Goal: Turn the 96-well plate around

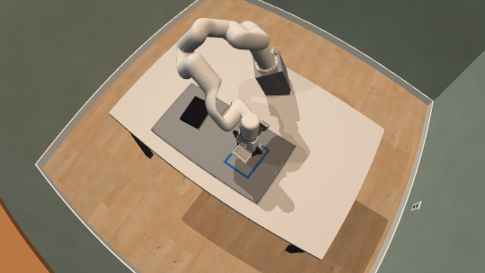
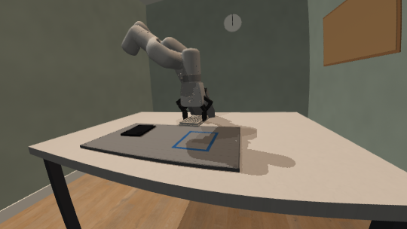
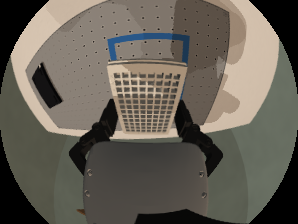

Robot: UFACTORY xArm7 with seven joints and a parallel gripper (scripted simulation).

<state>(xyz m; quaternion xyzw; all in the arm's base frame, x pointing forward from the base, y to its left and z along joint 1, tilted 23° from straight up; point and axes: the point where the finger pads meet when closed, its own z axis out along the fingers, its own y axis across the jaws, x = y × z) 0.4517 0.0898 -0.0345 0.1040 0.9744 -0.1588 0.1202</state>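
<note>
The black plate nest N1 lies 350 mm to the right of my hand, 100 mm behind it and 90 mm below it. Also, from my hand: white 96-well plate 10 mm below.
</note>
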